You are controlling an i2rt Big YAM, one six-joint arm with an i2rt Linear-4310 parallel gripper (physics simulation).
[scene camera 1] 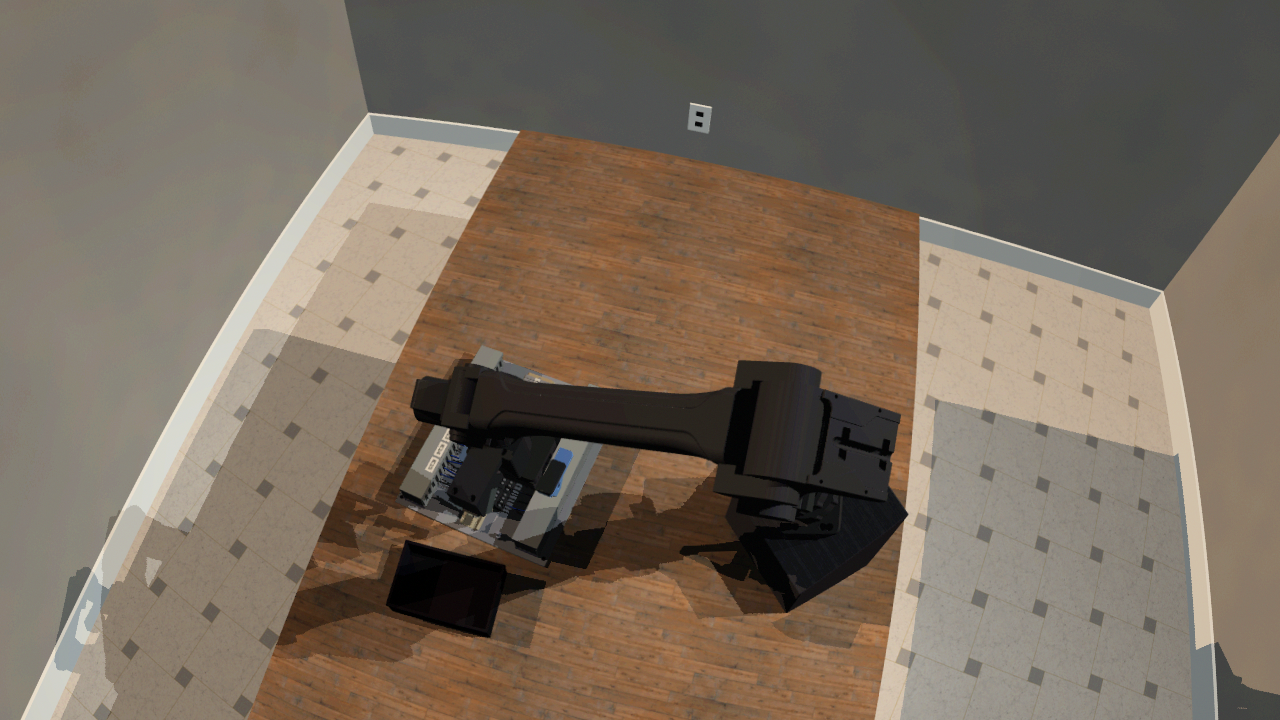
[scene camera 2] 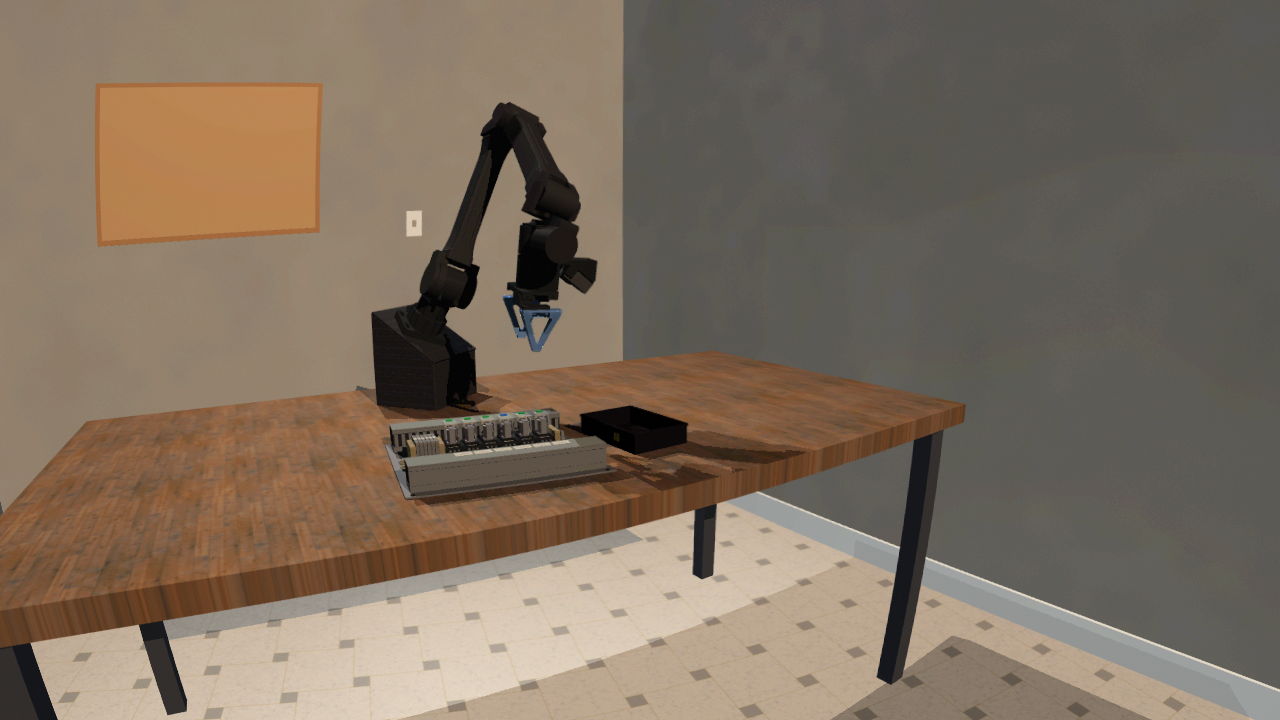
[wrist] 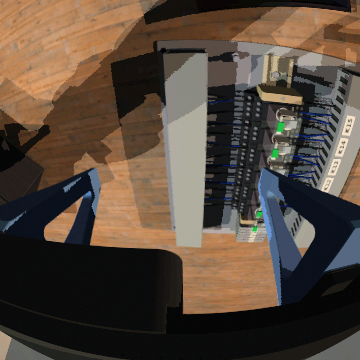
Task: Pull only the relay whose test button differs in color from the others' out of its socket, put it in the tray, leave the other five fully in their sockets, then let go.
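Places are measured from the arm's base along level axes (x left, y back, z up), in metres.
Pixels of known places: gripper, between the fingertips: (scene camera 1: 526, 480) (scene camera 2: 528, 344) (wrist: 178, 176); arm's base, origin of its link: (scene camera 2: 420, 330).
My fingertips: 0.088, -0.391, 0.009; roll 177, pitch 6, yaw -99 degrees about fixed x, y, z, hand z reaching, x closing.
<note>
Ahead of a thing's pixels: the offset from my fingertips to its top centre, as dx, dy, dz.
In scene camera 2, six relays stand in a row in their sockets. The relay with the blue test button {-0.083, -0.085, -0.096} (scene camera 2: 503, 420) is fourth from the left; the others show green buttons. In the wrist view, a relay with a green button {-0.023, -0.092, -0.096} (wrist: 286, 125) and part of the row show right of centre; the blue button does not show there, and the right finger covers part of the row. The black tray {+0.150, -0.096, -0.130} (scene camera 1: 447, 591) (scene camera 2: 653, 436) (wrist: 300, 4) stands beside the panel and looks empty. My gripper (scene camera 2: 528, 342) (wrist: 178, 176) is open and empty, high above the panel. The arm hides much of the row in scene camera 1.
The panel's grey cable duct (scene camera 2: 505, 467) (wrist: 186, 150) runs along one side of the row. The labelled duct {-0.124, -0.181, -0.122} (wrist: 345, 145) runs along the other side. A beige end block {-0.004, -0.094, -0.125} (wrist: 281, 95) stands at one end of the relays. The black arm base (scene camera 1: 827, 546) (scene camera 2: 411, 362) stands behind the panel in scene camera 2.
</note>
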